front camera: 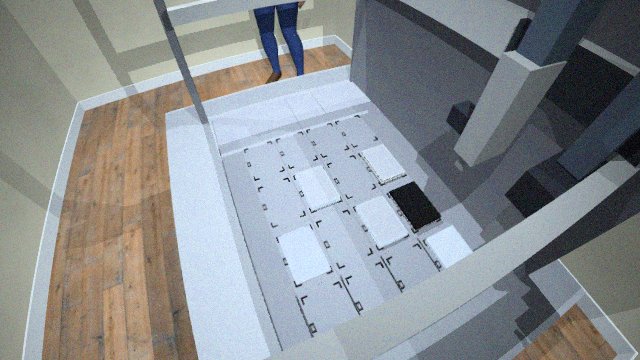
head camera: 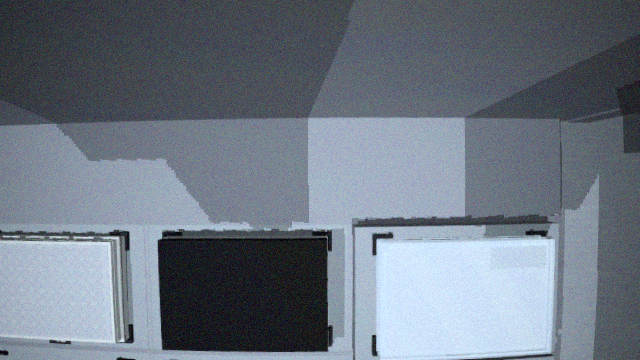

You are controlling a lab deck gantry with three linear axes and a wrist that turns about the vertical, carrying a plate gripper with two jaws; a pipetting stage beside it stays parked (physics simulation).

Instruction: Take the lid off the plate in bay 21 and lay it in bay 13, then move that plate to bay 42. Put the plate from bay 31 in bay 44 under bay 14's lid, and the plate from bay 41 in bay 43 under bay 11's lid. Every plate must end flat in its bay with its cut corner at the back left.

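Frame: origin at the robot's base, x back, y right, z up, level; metres.
Seen in the pictures: gripper, fingertip midpoint: [front camera: 503,229]; robot's base, origin of the base link: [front camera: 245,150].
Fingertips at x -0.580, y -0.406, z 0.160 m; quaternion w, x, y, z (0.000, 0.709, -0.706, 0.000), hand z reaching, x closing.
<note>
Offsets run from my fingertips to a thing's top centre.
My gripper [front camera: 532,192] is the dark block at the right of the front view, raised over the back right of the deck; its jaws are not discernible. A black plate @(dx +0.188, dy +0.042, dz -0.143 m) [front camera: 415,205] [head camera: 243,295] lies flat in bay 43; no lid is discernible on it. A pale plate @(dx +0.024, dy +0.042, dz -0.129 m) [front camera: 448,246] [head camera: 462,300] with a clear rim around its top lies in bay 44. A white plate @(dx +0.352, dy +0.042, dz -0.146 m) [front camera: 382,162] [head camera: 55,290] with a well pattern lies in bay 42. A flat white piece @(dx +0.188, dy +0.363, dz -0.152 m) [front camera: 304,254] lies in bay 13. No plate or lid shows in bays 11, 14, 21, 31 and 41. Cut corners are too small to tell.
White labware pieces @(dx +0.352, dy +0.256, dz -0.146 m) [front camera: 317,187] @(dx +0.188, dy +0.149, dz -0.146 m) [front camera: 381,221] lie in bays 22 and 33. A pale box-shaped housing [front camera: 500,112] hangs beside the gripper. A pale frame beam [front camera: 450,270] crosses the front view and hides part of the deck's right end. A person [front camera: 280,37] stands behind the deck.
</note>
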